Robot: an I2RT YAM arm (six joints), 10 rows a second.
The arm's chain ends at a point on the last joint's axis. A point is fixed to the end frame.
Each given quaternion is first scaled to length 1.
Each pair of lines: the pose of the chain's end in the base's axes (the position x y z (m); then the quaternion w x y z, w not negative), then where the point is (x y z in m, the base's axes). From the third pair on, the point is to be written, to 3 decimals.
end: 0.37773 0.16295 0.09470 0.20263 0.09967 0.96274 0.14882
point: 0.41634 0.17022 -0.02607
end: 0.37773 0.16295 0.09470 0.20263 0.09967 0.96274 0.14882
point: 0.41634 0.17022 -0.02607
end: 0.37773 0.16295 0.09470 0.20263 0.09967 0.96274 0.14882
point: 0.416 0.170 -0.026
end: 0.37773 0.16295 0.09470 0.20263 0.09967 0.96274 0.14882
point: 0.416 0.170 -0.026
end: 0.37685 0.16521 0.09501 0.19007 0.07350 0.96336 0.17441
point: 0.413 0.180 -0.026
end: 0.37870 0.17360 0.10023 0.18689 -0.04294 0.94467 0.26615
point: 0.415 0.214 -0.015
